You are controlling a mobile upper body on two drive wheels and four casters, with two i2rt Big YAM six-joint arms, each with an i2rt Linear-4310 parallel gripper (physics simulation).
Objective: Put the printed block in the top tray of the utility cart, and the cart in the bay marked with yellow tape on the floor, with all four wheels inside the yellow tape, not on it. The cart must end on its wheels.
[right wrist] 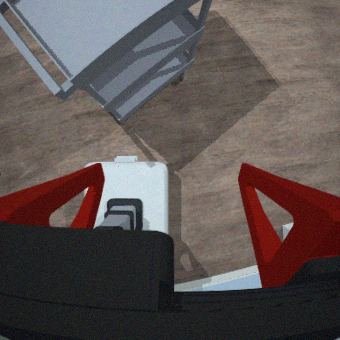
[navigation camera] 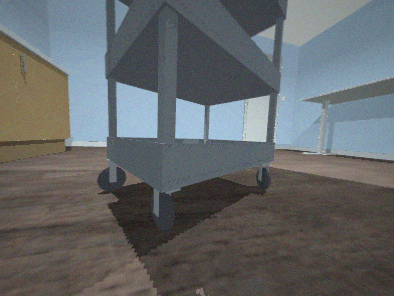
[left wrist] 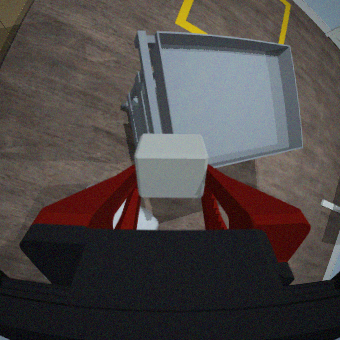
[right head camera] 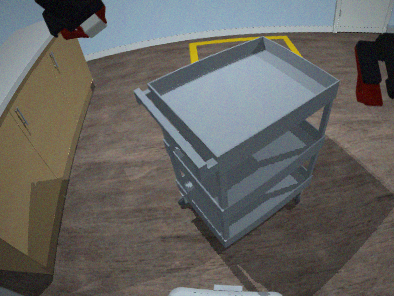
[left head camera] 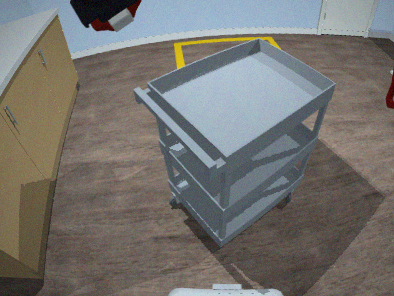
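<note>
My left gripper (left wrist: 170, 169) is shut on the printed block (left head camera: 121, 20) (right head camera: 93, 26) (left wrist: 171, 167), a pale grey block held high at the upper left of the head views. The grey three-tier utility cart (left head camera: 280, 129) (right head camera: 280, 127) (left wrist: 293, 100) (navigation camera: 215, 161) stands upright on its wheels, its handle at the left; one wheel is hidden in the navigation view. Its top tray (left head camera: 240, 100) (right head camera: 240, 100) holds nothing. The yellow tape (left head camera: 178, 55) (right head camera: 193, 52) (left wrist: 286, 22) lies behind the cart, partly hidden by it. My right gripper (right wrist: 170, 170) is open and empty, over the floor near my base.
A wooden cabinet (left head camera: 45, 95) (right head camera: 60, 105) (navigation camera: 35, 100) with a pale top stands at the left. A pale door (left head camera: 345, 17) is at the back right. A table (navigation camera: 350, 91) stands at the right. My white base (left head camera: 225, 293) (right wrist: 142, 180) is just in front of the cart.
</note>
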